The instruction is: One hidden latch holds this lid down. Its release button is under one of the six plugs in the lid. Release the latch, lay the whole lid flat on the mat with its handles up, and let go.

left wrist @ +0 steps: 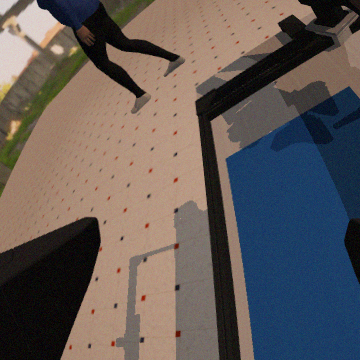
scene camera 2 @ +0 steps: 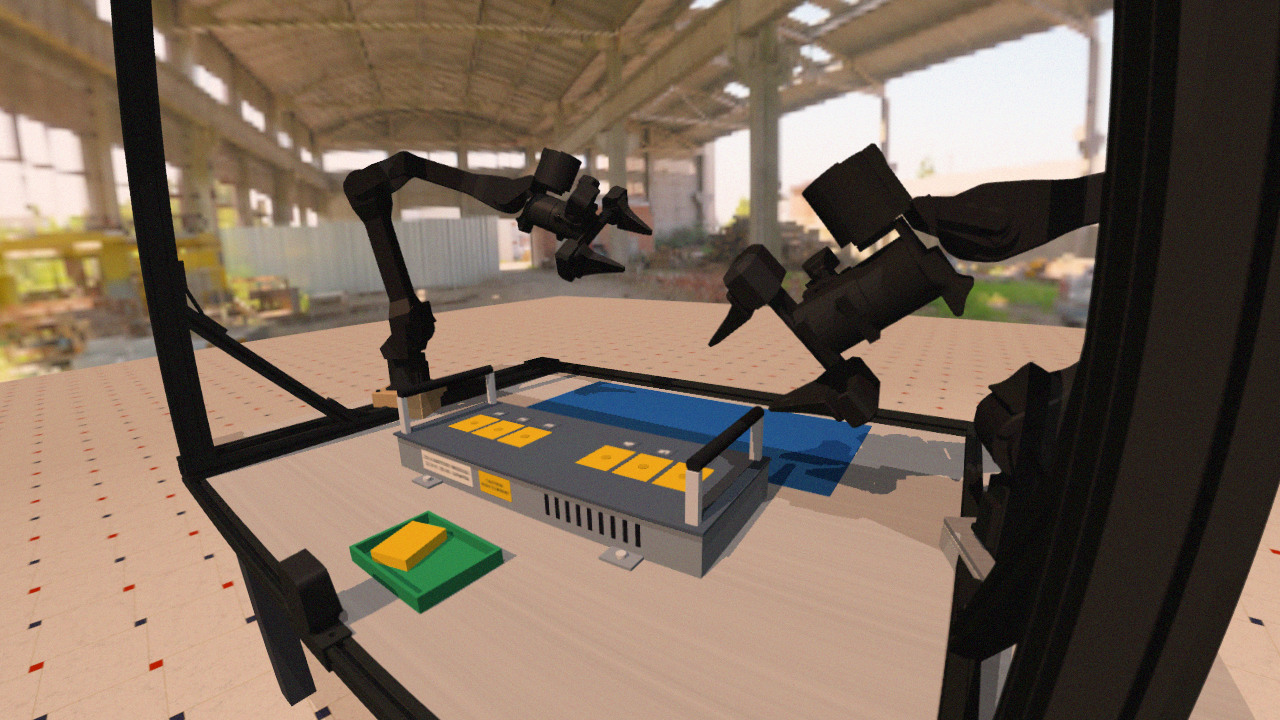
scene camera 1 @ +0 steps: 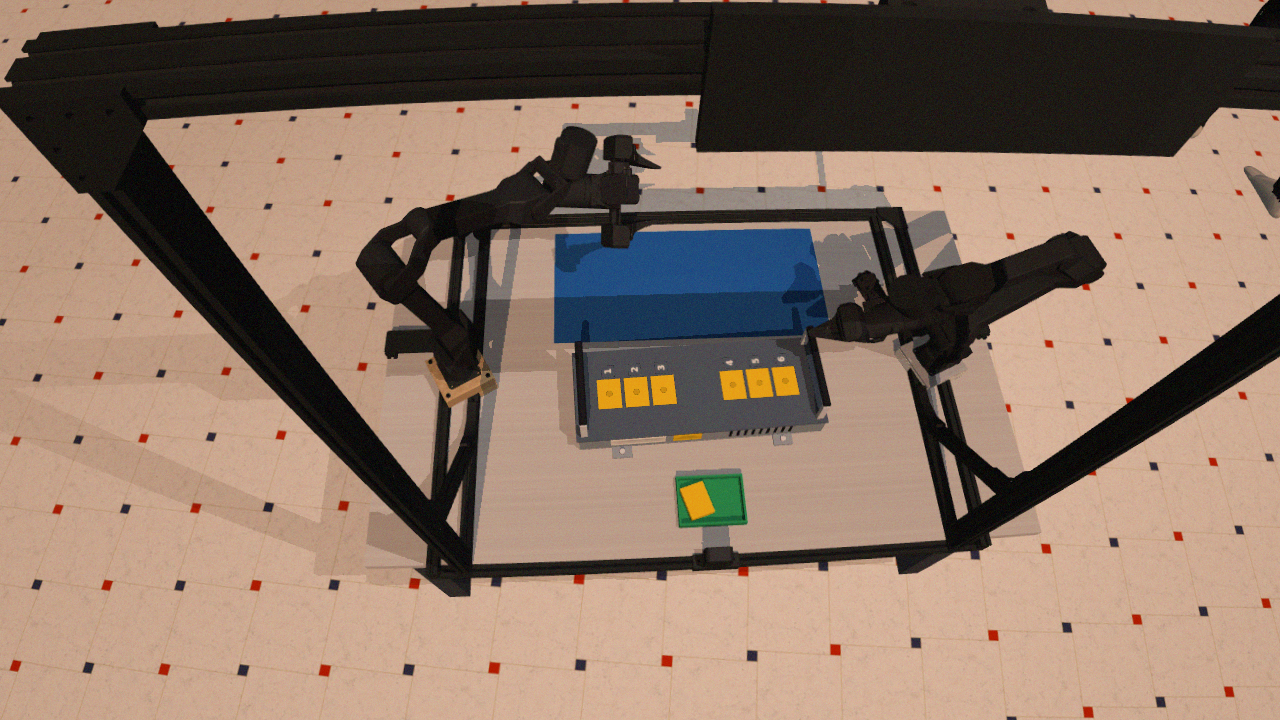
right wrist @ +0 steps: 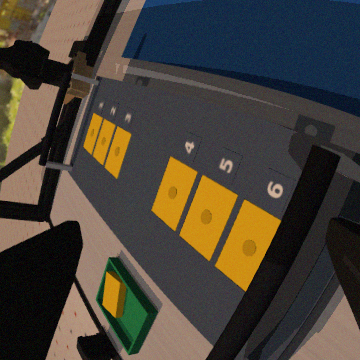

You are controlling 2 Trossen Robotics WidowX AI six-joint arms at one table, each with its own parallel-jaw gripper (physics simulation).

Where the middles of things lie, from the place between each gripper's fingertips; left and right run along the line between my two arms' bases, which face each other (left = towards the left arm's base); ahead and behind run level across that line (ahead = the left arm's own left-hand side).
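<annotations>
Blue mat (scene camera 1: 667, 285): my left gripper 28 cm above it, 8 cm to the left of it. Green tray (scene camera 2: 463, 558): 27 cm below my left hand, 8 cm to the right, 47 cm behind.
From my right hand, blue mat: 15 cm below, 22 cm ahead, 20 cm to the left. Green tray, from my right hand: 14 cm below, 20 cm to the left, 25 cm behind.
</annotations>
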